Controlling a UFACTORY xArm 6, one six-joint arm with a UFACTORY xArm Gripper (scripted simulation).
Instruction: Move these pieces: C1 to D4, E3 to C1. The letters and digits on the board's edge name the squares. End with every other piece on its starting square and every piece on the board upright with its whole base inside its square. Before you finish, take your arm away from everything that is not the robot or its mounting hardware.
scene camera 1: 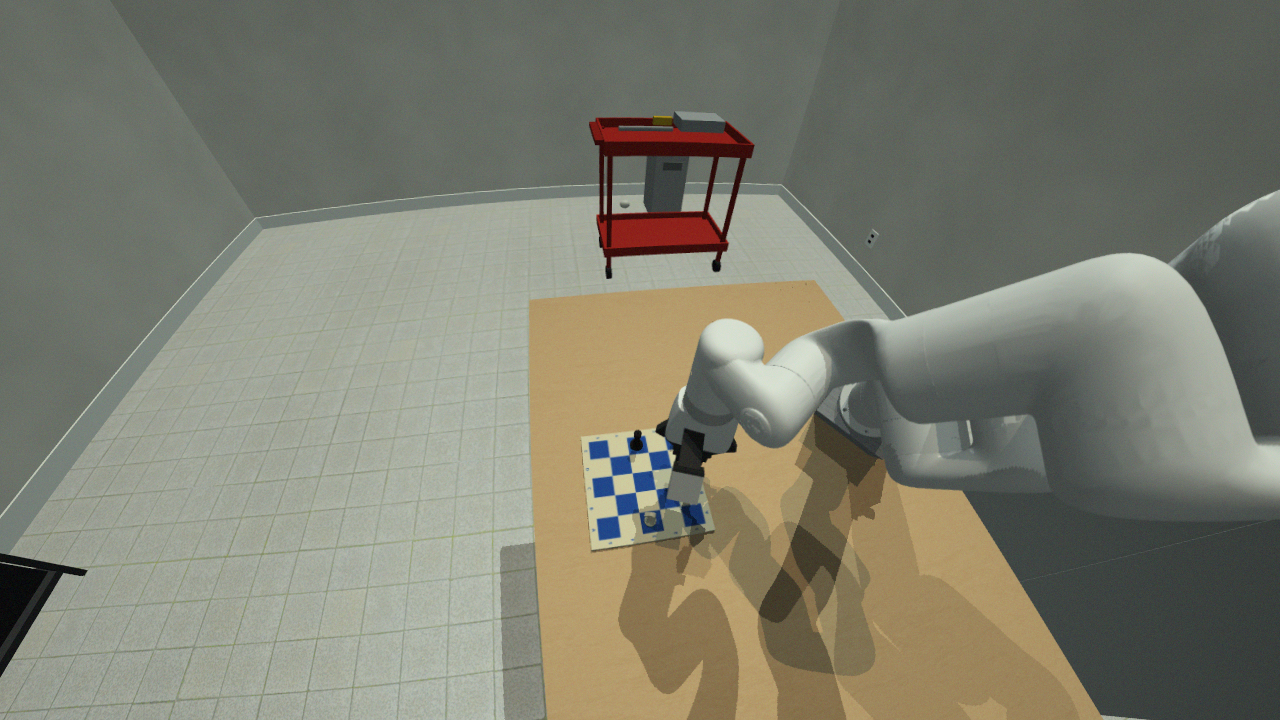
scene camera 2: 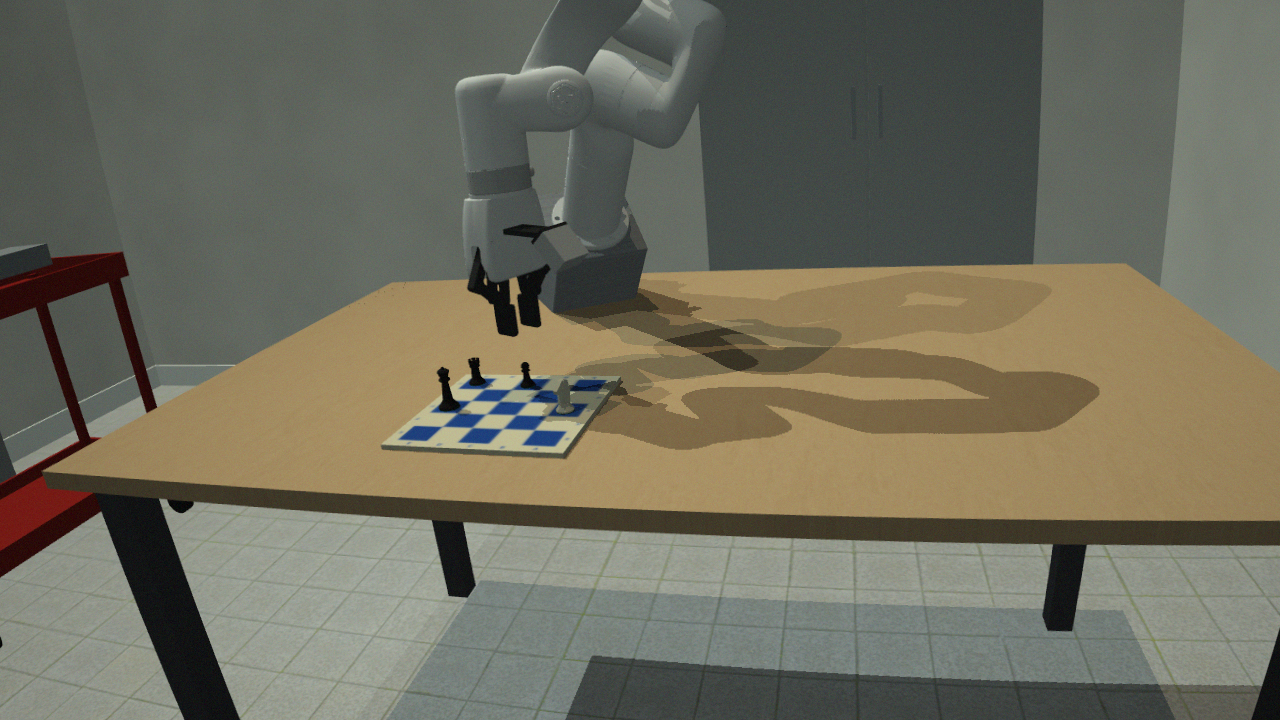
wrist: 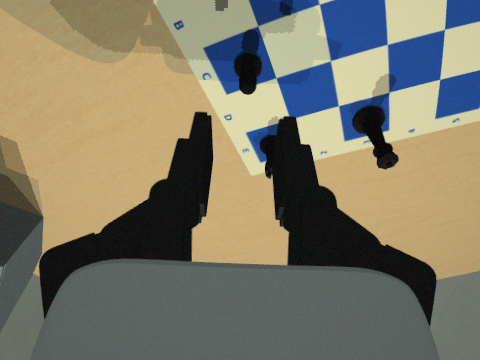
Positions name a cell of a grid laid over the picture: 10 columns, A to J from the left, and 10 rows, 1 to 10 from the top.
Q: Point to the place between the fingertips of my gripper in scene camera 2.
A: At E5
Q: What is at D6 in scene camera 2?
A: A blue-and-cream chessboard.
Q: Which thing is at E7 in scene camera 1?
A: A blue-and-cream chessboard.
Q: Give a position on a blue-and-cream chessboard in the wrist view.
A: G2
